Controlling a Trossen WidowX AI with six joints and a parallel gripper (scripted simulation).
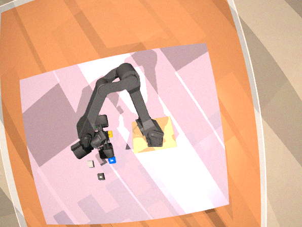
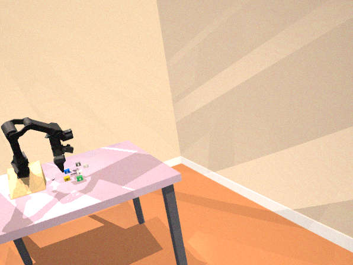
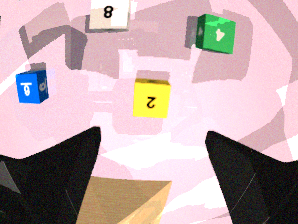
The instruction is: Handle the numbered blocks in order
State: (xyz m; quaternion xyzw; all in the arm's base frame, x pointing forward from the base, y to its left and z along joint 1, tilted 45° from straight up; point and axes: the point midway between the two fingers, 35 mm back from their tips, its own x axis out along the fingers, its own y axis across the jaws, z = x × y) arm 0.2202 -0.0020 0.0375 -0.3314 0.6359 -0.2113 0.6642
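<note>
Now: gripper tip 50 mm above the yellow block and 10 mm short of it. Also, from my gripper tip: green block: 80 mm ahead, 50 mm to the right, 50 mm below; then white block: 80 mm ahead, 50 mm to the left, 50 mm below; then blue block: 130 mm to the left, 50 mm below.
</note>
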